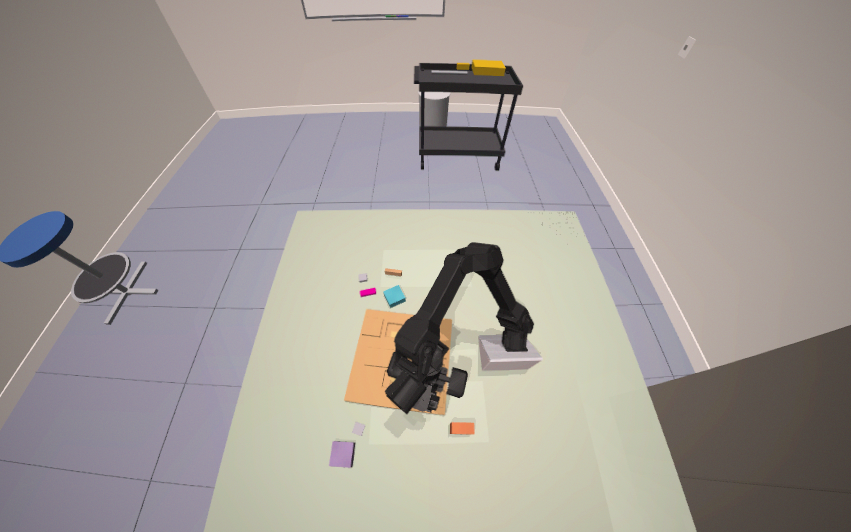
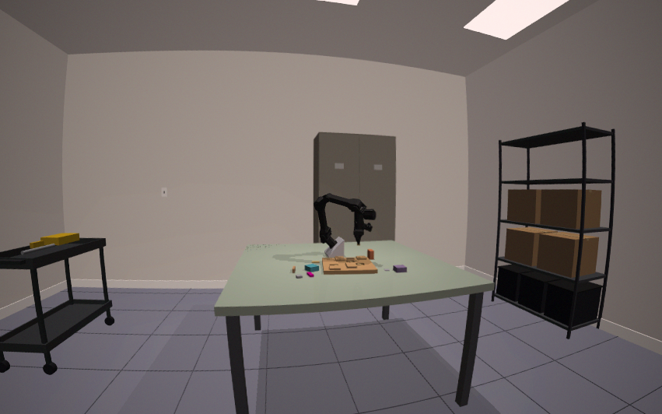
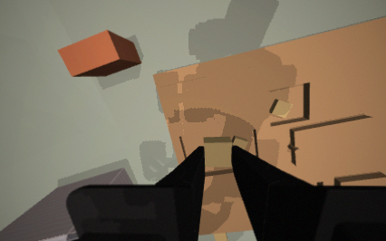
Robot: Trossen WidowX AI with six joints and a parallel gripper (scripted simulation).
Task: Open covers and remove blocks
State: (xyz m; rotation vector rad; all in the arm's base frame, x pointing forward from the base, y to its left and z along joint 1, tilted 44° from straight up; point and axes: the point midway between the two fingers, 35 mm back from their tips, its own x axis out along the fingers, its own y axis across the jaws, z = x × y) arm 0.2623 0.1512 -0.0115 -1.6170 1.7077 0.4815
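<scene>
The orange block is 11 cm to the left of my gripper tip, 10 cm behind it and 9 cm below it. The rest, counted from my gripper tip: purple block 22 cm ahead, 19 cm to the left, 11 cm below; magenta bar 32 cm to the right, 22 cm ahead, 11 cm below; teal block 30 cm to the right, 12 cm ahead, 11 cm below.
</scene>
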